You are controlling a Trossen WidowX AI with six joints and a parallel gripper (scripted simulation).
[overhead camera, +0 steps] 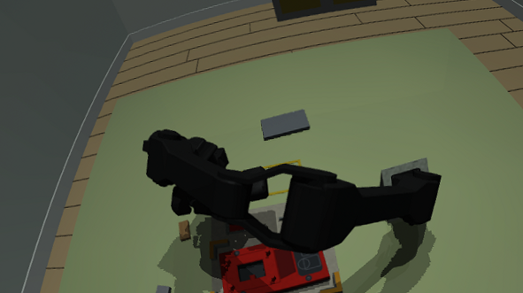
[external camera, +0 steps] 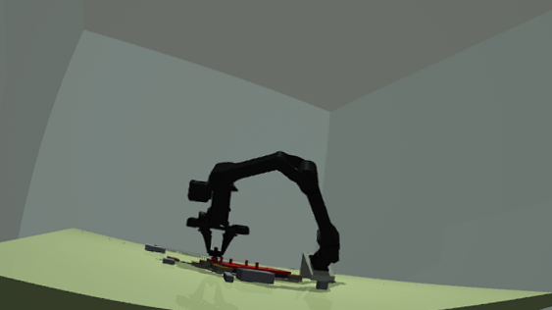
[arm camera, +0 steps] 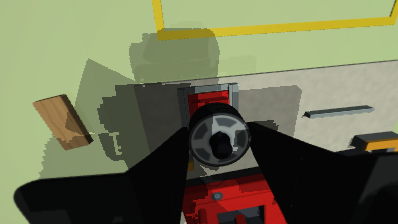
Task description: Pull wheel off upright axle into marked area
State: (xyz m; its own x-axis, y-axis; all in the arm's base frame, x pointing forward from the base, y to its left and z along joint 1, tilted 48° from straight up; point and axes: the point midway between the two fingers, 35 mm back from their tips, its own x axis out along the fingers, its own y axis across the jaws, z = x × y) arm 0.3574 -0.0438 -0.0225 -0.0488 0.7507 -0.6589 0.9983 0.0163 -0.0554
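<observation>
Now: gripper tip 130 mm short of the brown block and 40 mm above it. From my gripper tip the other things lie so: small grey cube (180 mm ahead, 150 mm to the left, 30 mm below); then grey bar (140 mm ahead, 240 mm to the right, 30 mm below).
</observation>
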